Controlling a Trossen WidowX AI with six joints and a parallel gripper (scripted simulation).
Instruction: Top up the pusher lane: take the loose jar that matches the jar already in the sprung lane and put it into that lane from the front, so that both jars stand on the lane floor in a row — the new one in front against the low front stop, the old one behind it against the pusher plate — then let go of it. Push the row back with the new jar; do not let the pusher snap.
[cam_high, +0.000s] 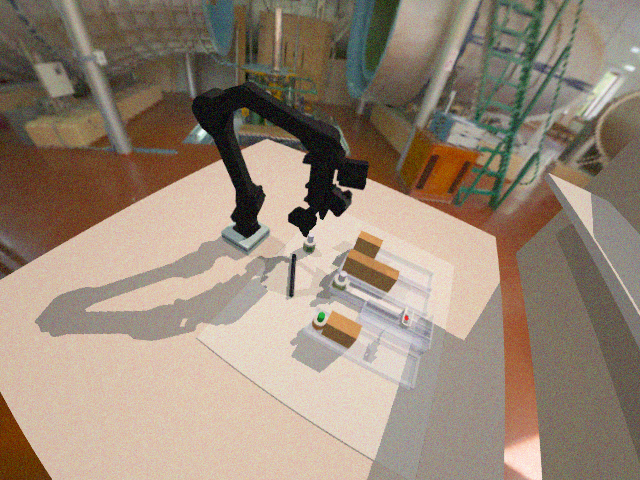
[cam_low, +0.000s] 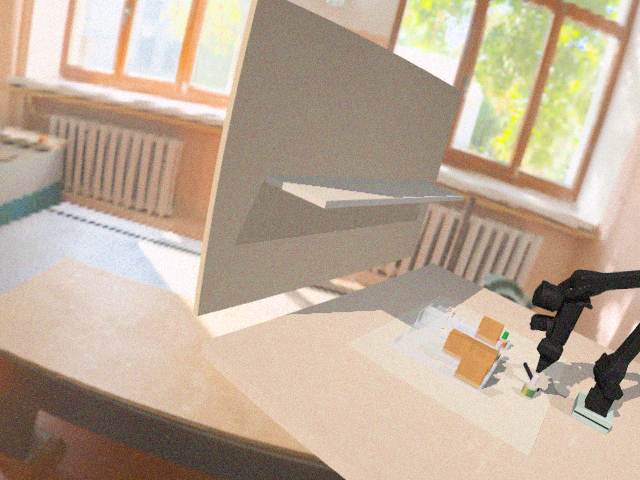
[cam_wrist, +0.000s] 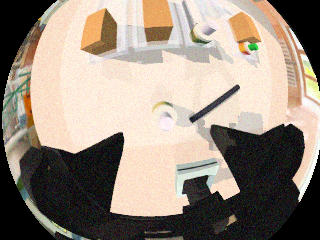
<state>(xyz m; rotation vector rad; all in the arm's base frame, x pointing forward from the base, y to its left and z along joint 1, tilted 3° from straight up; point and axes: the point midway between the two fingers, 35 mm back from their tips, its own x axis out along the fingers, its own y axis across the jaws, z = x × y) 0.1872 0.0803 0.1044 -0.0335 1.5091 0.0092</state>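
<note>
My gripper tip is 10 mm short of the thin black stick, 110 mm to the left of it and 90 mm above it. The rest, counted from my gripper tip: shelf (650 mm ahead, 40 mm to the right, 270 mm above); red mark (330 mm ahead, 90 mm to the right, 30 mm below).
</note>
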